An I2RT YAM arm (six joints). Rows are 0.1 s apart.
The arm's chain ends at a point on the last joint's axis. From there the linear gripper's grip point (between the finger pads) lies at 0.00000 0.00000 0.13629 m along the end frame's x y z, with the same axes.
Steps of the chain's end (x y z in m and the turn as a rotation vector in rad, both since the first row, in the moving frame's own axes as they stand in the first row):
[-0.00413, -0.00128, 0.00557, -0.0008, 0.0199, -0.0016]
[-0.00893, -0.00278, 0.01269, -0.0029, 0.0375, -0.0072]
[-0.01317, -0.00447, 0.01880, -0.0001, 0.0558, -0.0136]
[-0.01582, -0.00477, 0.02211, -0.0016, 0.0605, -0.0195]
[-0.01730, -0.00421, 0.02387, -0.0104, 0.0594, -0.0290]
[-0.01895, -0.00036, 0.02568, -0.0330, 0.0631, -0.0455]
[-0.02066, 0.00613, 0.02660, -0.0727, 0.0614, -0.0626]
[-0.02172, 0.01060, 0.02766, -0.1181, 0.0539, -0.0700]
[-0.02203, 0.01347, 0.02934, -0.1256, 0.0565, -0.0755]
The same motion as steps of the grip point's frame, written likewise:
[-0.00142, -0.00117, 0.00554, -0.0008, 0.0199, -0.0016]
[-0.00382, -0.00240, 0.01259, -0.0029, 0.0375, -0.0072]
[-0.00557, -0.00451, 0.01859, -0.0001, 0.0558, -0.0136]
[-0.00758, -0.00463, 0.02186, -0.0016, 0.0605, -0.0195]
[-0.00919, -0.00291, 0.02362, -0.0104, 0.0594, -0.0290]
[-0.01026, 0.00394, 0.02533, -0.0330, 0.0631, -0.0455]
[-0.01200, 0.01576, 0.02598, -0.0727, 0.0614, -0.0626]
[-0.01384, 0.02638, 0.02651, -0.1181, 0.0539, -0.0700]
[-0.01372, 0.03023, 0.02805, -0.1256, 0.0565, -0.0755]

